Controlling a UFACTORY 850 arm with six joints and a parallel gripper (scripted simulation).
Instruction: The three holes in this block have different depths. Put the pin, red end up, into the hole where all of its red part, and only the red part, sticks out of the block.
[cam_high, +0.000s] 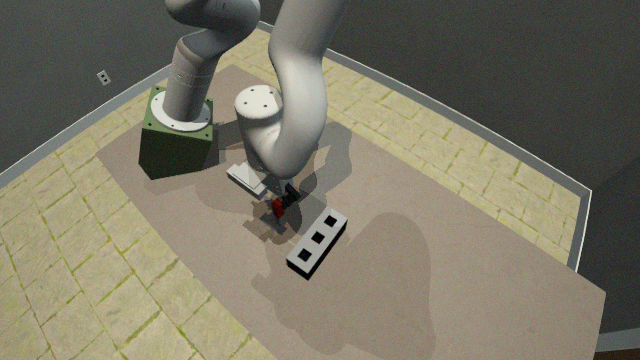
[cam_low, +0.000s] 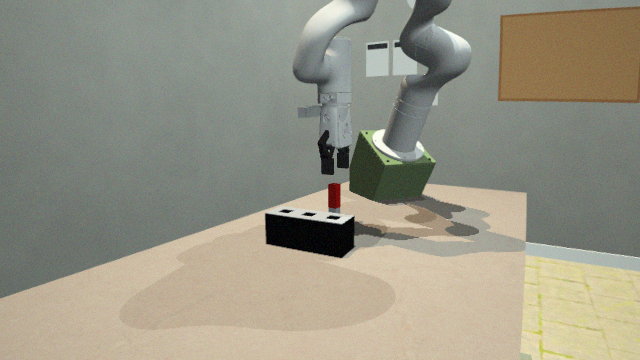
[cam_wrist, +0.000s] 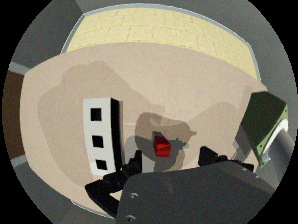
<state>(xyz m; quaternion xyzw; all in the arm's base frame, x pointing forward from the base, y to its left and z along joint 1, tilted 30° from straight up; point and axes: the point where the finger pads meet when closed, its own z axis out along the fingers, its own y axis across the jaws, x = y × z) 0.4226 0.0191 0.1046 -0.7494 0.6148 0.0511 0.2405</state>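
Right now the pin is 1 cm ahead of my hand and 7 cm below it. Round my hand: black block 14 cm ahead, 4 cm to the left, 12 cm below.
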